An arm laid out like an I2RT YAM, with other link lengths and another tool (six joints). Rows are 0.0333 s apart.
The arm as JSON. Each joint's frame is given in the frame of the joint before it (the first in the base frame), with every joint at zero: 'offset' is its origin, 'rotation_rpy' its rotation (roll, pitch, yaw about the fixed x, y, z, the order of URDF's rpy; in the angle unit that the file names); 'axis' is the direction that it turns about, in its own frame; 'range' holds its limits. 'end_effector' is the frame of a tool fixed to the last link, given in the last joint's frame.
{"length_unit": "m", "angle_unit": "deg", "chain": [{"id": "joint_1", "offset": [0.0, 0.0, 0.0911], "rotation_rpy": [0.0, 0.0, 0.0], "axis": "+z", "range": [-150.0, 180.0]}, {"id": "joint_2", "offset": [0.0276, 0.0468, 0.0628], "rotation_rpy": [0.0, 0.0, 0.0], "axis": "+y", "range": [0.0, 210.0]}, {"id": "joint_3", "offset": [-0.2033, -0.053, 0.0], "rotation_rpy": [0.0, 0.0, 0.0], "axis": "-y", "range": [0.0, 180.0]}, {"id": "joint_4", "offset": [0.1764, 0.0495, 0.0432], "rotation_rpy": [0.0, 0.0, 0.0], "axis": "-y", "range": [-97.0, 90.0]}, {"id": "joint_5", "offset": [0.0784, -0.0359, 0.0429], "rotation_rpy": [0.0, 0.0, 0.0], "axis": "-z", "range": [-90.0, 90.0]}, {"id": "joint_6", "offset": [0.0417, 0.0, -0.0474], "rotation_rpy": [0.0, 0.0, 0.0], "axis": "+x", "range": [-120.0, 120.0]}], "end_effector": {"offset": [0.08, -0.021, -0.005], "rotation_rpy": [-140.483, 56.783, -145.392]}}
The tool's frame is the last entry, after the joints.
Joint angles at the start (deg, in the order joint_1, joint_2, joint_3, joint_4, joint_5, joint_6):
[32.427, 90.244, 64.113, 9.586, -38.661, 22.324]
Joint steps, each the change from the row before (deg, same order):
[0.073, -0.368, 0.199, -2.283, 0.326, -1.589]
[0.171, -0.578, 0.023, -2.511, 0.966, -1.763]
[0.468, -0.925, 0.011, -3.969, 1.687, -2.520]
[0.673, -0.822, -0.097, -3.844, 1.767, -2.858]
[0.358, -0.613, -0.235, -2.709, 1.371, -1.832]
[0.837, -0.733, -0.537, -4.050, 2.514, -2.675]
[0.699, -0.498, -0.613, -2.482, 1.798, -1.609]
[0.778, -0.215, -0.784, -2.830, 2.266, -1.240]
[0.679, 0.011, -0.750, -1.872, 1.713, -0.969]
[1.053, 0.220, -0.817, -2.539, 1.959, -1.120]
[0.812, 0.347, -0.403, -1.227, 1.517, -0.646]
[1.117, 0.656, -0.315, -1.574, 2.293, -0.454]
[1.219, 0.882, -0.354, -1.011, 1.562, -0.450]
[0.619, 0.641, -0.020, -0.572, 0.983, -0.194]
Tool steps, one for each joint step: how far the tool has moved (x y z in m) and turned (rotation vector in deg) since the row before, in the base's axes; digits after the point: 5 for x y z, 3 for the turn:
[-0.00187, -0.00166, -0.00307, -1.474, -0.076, 0.134]
[-0.00206, -0.00248, -0.00369, -1.821, -0.181, -0.283]
[-0.00434, -0.00349, -0.00603, -2.936, -0.074, -0.351]
[-0.00535, -0.00300, -0.00681, -3.215, -0.343, 0.052]
[-0.00369, -0.00333, -0.00563, -2.394, -0.014, -0.151]
[-0.00667, -0.00484, -0.01059, -4.072, 0.185, -0.164]
[-0.00537, -0.00332, -0.00781, -2.818, 0.224, -0.013]
[-0.00612, -0.00466, -0.01130, -3.481, 0.969, -0.375]
[-0.00503, -0.00339, -0.00940, -2.749, 0.717, -0.075]
[-0.00776, -0.00372, -0.01217, -3.568, 1.203, 0.319]
[-0.00413, -0.00164, -0.00711, -2.262, 0.420, 0.182]
[-0.00477, -0.00227, -0.00899, -3.058, 0.576, -0.101]
[-0.00535, -0.00026, -0.00862, -2.496, 0.635, 0.552]
[-0.00219, -0.00030, -0.00458, -1.448, 0.288, 0.162]

